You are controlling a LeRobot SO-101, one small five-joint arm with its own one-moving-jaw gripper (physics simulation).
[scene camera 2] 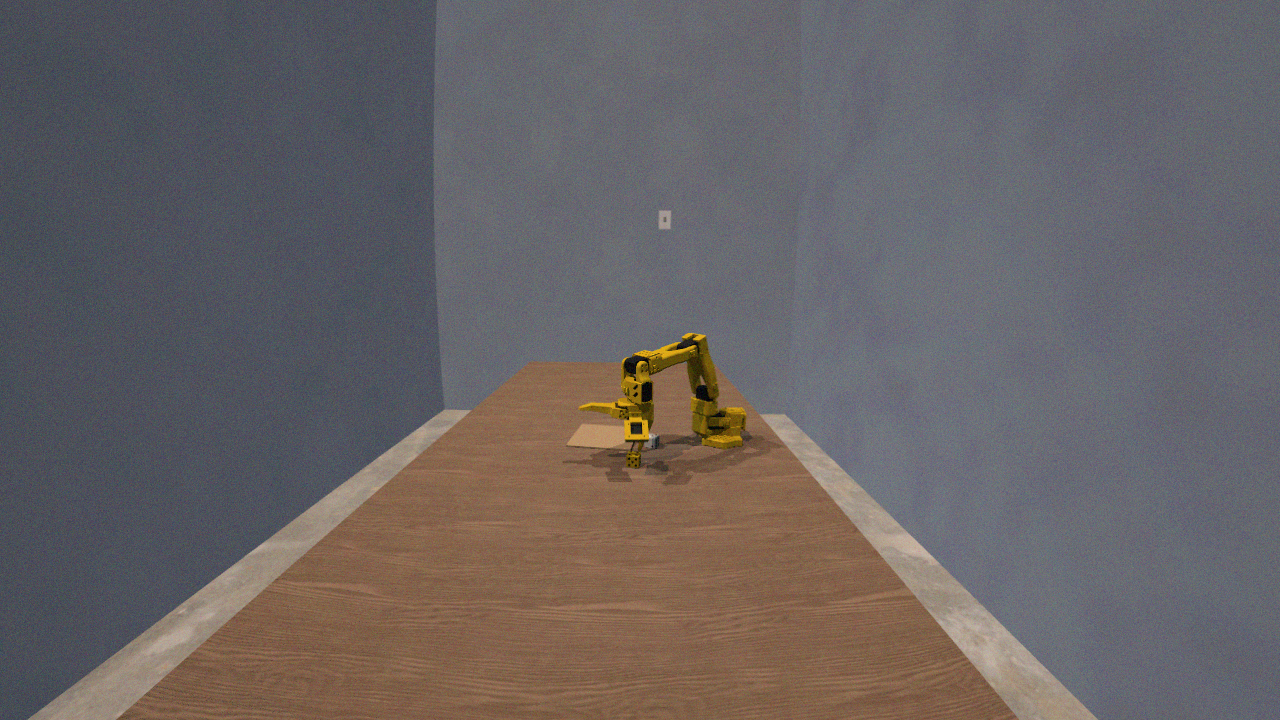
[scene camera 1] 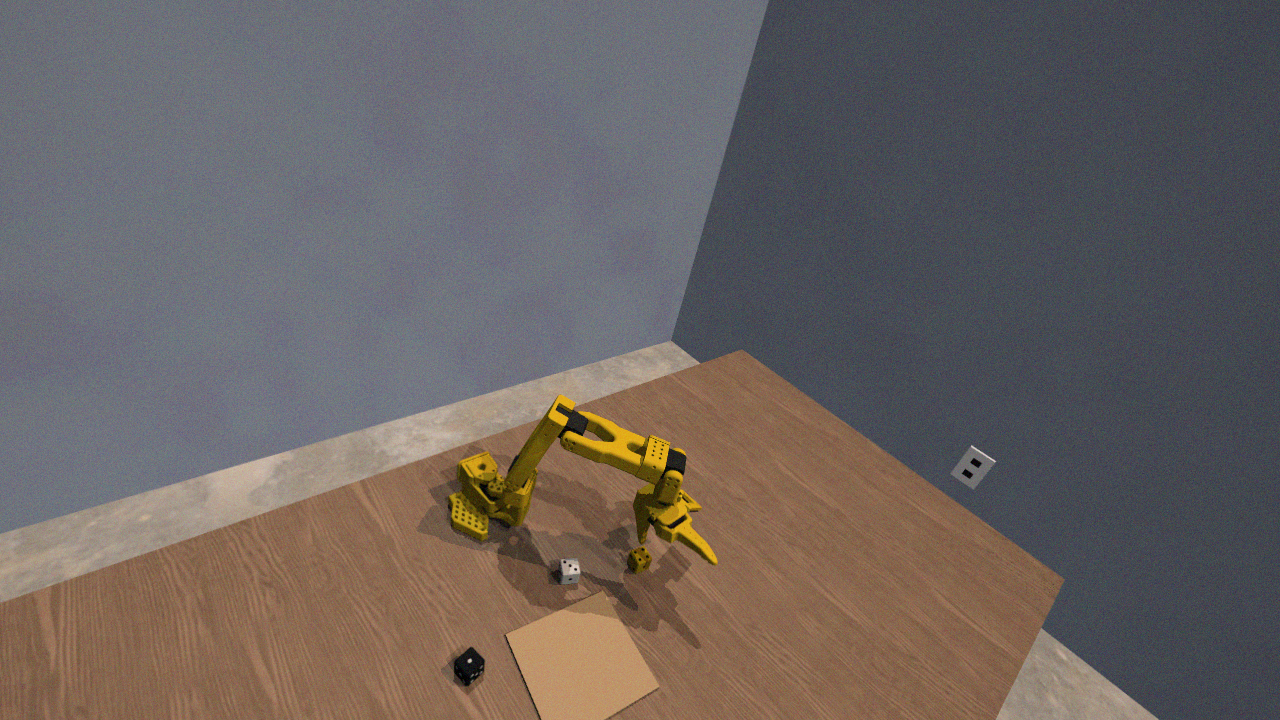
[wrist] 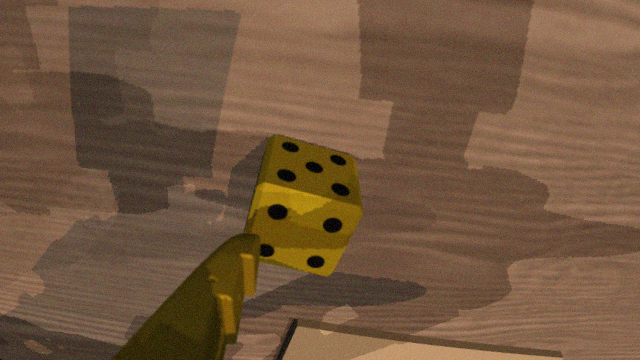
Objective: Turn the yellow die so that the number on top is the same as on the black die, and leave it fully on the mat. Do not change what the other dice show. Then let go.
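Places are measured from the arm's base along level axes (x left, y back, z up), in metres.
Pixels of known places: hand, its tool point: [scene camera 2: 637,448] [scene camera 1: 643,542] [wrist: 258,257]; arm's base, origin of its link: [scene camera 2: 711,439] [scene camera 1: 493,519].
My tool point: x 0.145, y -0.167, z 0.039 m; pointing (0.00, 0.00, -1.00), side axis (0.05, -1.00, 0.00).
For each thing: its top centre in the pictures, then the offset to it from my tool point.
- yellow die, centre of its top: [wrist: 297,238] [scene camera 1: 641,554] [scene camera 2: 633,453] dx -0.007, dy -0.008, dz -0.013 m
- black die, centre of its top: [scene camera 1: 469,660] dx -0.270, dy -0.010, dz -0.013 m
- tan mat, centre of its top: [scene camera 1: 581,660] [scene camera 2: 604,435] dx -0.155, dy -0.075, dz -0.035 m
- white die, centre of its top: [scene camera 1: 570,565] [scene camera 2: 652,435] dx -0.104, dy +0.031, dz -0.014 m
The yellow die [scene camera 1: 639,560] [scene camera 2: 633,460] [wrist: 310,205] stands flat on the table, off the mat, with four pips on top; a five shows on one side in the wrist view. The black die [scene camera 1: 469,666] has one pip on top; it does not show in the other views. The tan mat [scene camera 1: 581,662] [scene camera 2: 595,436] [wrist: 350,345] lies between the two dice. My gripper [scene camera 1: 678,551] [scene camera 2: 607,429] is fully open and empty. Its notched fixed jaw [wrist: 220,295] has its tip at the yellow die's edge in the wrist view; whether they touch is unclear. The moving jaw is out of that view.
The white die [scene camera 1: 570,571] [scene camera 2: 654,440] stands on the table between the arm's base [scene camera 1: 490,501] and the mat, near the mat's corner, with three pips on top. Shadows of the arm fall around the yellow die and across the mat's near corner.
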